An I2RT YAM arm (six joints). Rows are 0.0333 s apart.
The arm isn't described. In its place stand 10 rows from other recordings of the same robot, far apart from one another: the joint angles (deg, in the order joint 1, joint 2, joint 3, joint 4, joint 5, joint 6), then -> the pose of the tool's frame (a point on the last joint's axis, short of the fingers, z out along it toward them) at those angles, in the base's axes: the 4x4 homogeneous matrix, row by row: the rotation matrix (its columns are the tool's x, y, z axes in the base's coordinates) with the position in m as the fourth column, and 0 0 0 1 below.
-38.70, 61.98, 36.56, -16.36, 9.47, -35.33 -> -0.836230, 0.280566, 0.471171, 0.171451; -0.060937, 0.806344, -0.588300, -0.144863; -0.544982, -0.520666, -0.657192, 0.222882; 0, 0, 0, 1
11.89, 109.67, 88.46, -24.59, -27.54, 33.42 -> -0.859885, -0.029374, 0.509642, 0.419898; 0.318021, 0.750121, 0.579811, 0.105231; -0.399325, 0.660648, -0.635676, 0.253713; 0, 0, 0, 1
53.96, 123.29, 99.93, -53.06, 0.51, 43.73 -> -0.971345, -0.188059, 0.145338, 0.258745; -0.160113, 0.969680, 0.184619, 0.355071; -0.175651, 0.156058, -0.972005, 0.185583; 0, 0, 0, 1
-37.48, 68.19, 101.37, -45.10, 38.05, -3.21 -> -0.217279, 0.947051, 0.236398, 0.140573; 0.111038, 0.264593, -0.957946, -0.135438; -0.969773, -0.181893, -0.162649, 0.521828; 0, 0, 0, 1
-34.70, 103.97, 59.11, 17.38, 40.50, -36.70 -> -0.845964, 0.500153, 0.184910, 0.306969; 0.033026, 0.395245, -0.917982, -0.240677; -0.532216, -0.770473, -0.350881, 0.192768; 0, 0, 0, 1
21.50, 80.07, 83.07, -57.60, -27.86, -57.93 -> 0.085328, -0.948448, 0.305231, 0.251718; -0.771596, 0.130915, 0.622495, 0.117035; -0.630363, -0.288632, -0.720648, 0.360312; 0, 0, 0, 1
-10.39, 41.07, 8.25, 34.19, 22.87, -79.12 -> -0.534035, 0.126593, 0.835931, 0.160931; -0.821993, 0.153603, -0.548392, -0.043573; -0.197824, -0.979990, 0.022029, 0.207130; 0, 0, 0, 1
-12.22, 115.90, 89.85, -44.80, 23.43, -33.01 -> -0.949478, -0.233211, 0.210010, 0.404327; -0.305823, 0.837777, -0.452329, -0.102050; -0.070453, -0.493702, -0.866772, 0.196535; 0, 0, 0, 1
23.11, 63.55, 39.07, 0.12, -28.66, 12.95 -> -0.536958, -0.642263, 0.546968, 0.219665; -0.015342, 0.655694, 0.754871, 0.112304; -0.843470, 0.396942, -0.361933, 0.259544; 0, 0, 0, 1
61.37, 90.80, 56.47, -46.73, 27.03, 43.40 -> -0.857863, -0.218271, 0.465218, 0.146577; -0.294141, 0.950903, -0.096253, 0.234742; -0.421368, -0.219412, -0.879947, 0.184428; 0, 0, 0, 1
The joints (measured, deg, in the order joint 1, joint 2, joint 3, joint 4, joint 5, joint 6), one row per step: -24.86 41.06 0.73 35.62 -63.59 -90.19; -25.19 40.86 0.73 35.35 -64.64 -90.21; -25.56 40.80 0.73 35.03 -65.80 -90.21; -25.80 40.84 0.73 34.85 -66.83 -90.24; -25.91 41.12 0.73 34.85 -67.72 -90.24; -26.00 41.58 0.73 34.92 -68.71 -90.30; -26.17 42.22 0.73 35.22 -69.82 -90.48; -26.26 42.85 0.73 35.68 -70.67 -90.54; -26.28 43.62 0.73 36.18 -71.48 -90.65; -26.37 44.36 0.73 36.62 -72.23 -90.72; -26.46 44.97 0.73 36.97 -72.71 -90.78; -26.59 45.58 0.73 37.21 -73.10 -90.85; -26.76 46.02 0.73 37.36 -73.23 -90.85; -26.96 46.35 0.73 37.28 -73.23 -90.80; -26.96 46.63 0.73 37.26 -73.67 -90.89; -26.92 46.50 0.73 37.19 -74.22 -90.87; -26.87 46.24 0.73 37.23 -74.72 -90.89; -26.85 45.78 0.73 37.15 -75.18 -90.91; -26.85 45.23 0.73 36.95 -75.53 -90.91; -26.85 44.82 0.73 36.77 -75.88 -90.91
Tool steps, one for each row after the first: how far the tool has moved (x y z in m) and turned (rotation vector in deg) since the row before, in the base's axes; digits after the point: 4 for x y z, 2 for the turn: -0.0008 -0.0002 0.0000 0.09 0.01 0.72; -0.0007 -0.0003 -0.0003 0.20 0.19 0.79; -0.0005 -0.0001 -0.0003 0.16 0.14 0.79; -0.0002 0.0000 -0.0005 0.20 0.22 0.78; -0.0001 0.0001 -0.0007 0.22 0.27 0.90; 0.0000 -0.0002 -0.0007 0.12 0.13 0.94; 0.0002 -0.0001 -0.0005 0.12 0.07 0.76; 0.0003 0.0000 -0.0007 0.12 0.12 0.79; 0.0003 -0.0002 -0.0008 0.16 0.18 0.66; 0.0003 -0.0003 -0.0007 0.13 0.16 0.39; 0.0003 -0.0004 -0.0008 0.16 0.26 0.26; 0.0002 -0.0005 -0.0007 0.15 0.25 -0.04; 0.0001 -0.0006 -0.0008 0.22 0.40 -0.20; 0.0000 0.0001 -0.0006 0.13 0.17 0.44; -0.0003 0.0004 0.0002 0.06 -0.08 0.58; -0.0004 0.0004 0.0006 -0.08 -0.32 0.55; -0.0005 0.0004 0.0008 -0.13 -0.38 0.48; -0.0006 0.0004 0.0008 -0.12 -0.33 0.35; -0.0005 0.0003 0.0006 -0.06 -0.23 0.35
